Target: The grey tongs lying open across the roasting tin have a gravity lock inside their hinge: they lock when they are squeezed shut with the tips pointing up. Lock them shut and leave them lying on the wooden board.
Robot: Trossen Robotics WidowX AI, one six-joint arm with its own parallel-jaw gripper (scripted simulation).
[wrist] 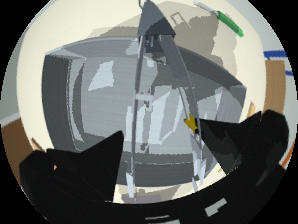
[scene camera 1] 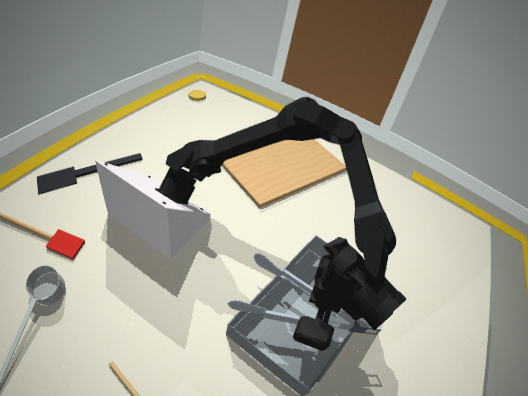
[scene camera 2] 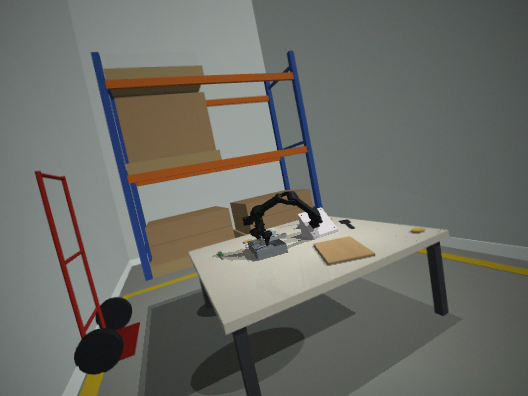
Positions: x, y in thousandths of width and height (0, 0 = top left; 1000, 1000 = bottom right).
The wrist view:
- my gripper: 535, 574
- grey roasting tin: 294, 400
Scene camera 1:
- my gripper: 588, 802
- black spatula: 105, 456
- wooden board: 507, 441
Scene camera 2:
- wooden board: 649, 633
